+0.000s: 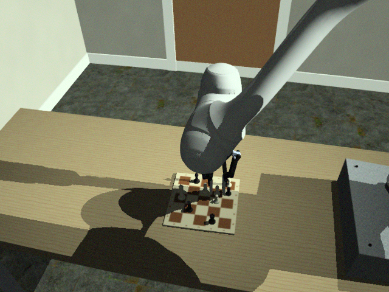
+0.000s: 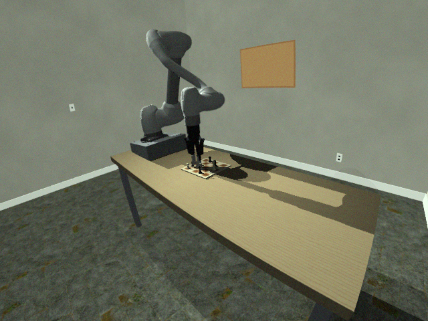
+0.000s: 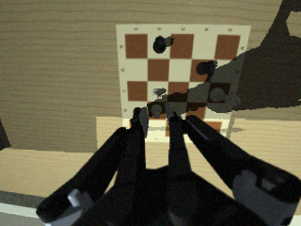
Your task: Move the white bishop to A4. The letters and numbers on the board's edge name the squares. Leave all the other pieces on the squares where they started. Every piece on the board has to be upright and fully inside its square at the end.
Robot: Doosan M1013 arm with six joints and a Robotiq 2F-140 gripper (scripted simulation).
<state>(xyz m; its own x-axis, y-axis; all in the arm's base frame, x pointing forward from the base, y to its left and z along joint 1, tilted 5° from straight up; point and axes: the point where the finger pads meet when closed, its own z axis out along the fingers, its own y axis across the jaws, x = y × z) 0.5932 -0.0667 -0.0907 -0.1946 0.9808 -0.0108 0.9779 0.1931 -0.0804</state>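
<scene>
My hand is 30 mm above the white bishop. From my hand the other things lie so: chessboard (40 mm ahead, 30 mm to the left, 50 mm below); black pawn (40 mm behind, 10 mm to the right, 30 mm below).
</scene>
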